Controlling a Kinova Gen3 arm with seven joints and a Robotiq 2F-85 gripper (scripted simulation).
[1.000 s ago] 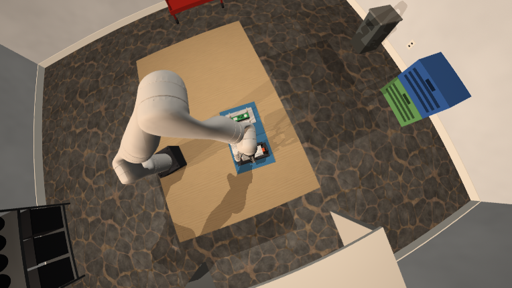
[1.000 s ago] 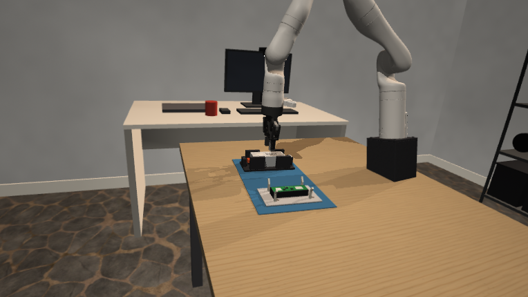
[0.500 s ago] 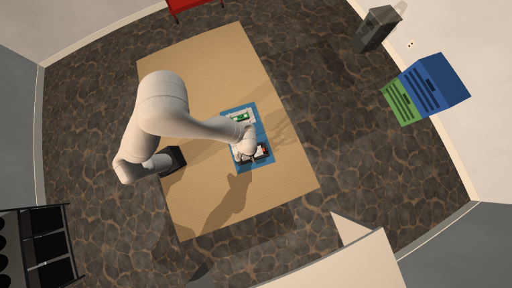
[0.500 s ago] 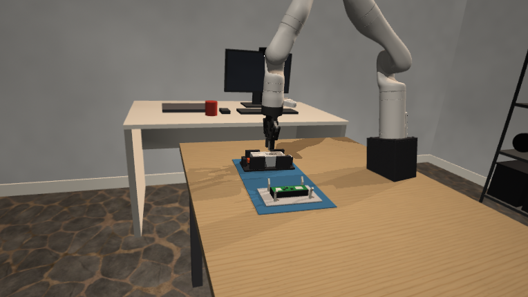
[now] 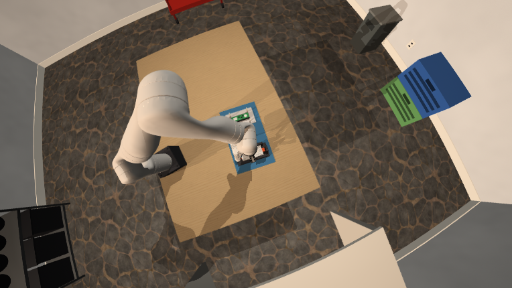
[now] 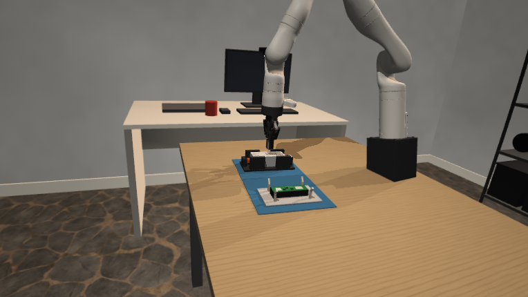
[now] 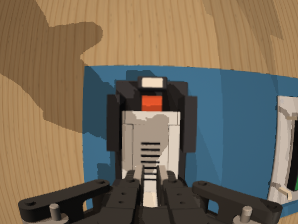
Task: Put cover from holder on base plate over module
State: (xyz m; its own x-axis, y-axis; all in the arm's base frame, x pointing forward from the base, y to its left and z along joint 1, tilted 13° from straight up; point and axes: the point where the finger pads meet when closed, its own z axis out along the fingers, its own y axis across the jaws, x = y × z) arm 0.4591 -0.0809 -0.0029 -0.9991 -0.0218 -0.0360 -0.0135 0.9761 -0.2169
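My gripper is now 6 cm above the cover.
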